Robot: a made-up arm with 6 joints. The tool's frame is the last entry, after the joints.
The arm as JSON. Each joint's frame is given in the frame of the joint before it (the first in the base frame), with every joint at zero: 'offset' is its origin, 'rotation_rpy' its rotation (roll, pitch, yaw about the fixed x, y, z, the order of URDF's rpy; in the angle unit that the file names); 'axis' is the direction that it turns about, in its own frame. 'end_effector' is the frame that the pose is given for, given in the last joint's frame.
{
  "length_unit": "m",
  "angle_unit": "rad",
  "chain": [
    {
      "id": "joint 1",
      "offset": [
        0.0,
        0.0,
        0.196
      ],
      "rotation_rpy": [
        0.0,
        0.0,
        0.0
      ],
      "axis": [
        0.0,
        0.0,
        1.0
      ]
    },
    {
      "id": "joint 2",
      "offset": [
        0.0,
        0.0,
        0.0
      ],
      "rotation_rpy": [
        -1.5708,
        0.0,
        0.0
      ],
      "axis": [
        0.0,
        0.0,
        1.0
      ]
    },
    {
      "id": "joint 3",
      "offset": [
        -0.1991,
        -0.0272,
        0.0
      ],
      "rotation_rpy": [
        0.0,
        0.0,
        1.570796
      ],
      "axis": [
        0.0,
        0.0,
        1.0
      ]
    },
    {
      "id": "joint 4",
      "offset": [
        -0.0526,
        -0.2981,
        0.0
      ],
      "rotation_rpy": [
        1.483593,
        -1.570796,
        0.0
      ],
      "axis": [
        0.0,
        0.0,
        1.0
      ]
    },
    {
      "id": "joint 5",
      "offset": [
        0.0,
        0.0,
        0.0
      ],
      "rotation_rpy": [
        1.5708,
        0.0,
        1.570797
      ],
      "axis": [
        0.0,
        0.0,
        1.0
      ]
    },
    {
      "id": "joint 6",
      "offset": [
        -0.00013,
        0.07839,
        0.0
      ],
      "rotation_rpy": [
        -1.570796,
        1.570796,
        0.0
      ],
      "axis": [
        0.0,
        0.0,
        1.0
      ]
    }
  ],
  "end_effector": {
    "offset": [
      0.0,
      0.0,
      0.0
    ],
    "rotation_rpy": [
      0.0,
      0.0,
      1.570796
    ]
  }
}
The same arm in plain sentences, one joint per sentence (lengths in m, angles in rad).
The arm has six revolute joints in a row. What follows holds with every joint at zero, and every direction is one of the base frame's. The first joint lies 0.196 m along +z from the base frame's origin and turns about +z. The second joint lies at the same point as the first joint and turns about +y. The third joint lies 0.1991 m along -x and 0.0272 m along +z from the second joint and turns about +y. The fourth joint lies 0.2981 m along +x and 0.0526 m along +z from the third joint and turns about the direction (0.9962, 0, 0.0871). The fifth joint lies at the same point as the fourth joint and turns about +y. The sixth joint lies 0.0781 m along +x and 0.0067 m along +z from the fifth joint and turns about the direction (0.9962, 0, 0.0871). The tool frame, which is the frame that the pose is given for, lies at the same point as the sixth joint; its axes are the base frame's turned by roll 0, pitch 1.4836 and yaw 0 rad (as in URDF: about the fixed x, then y, then z).
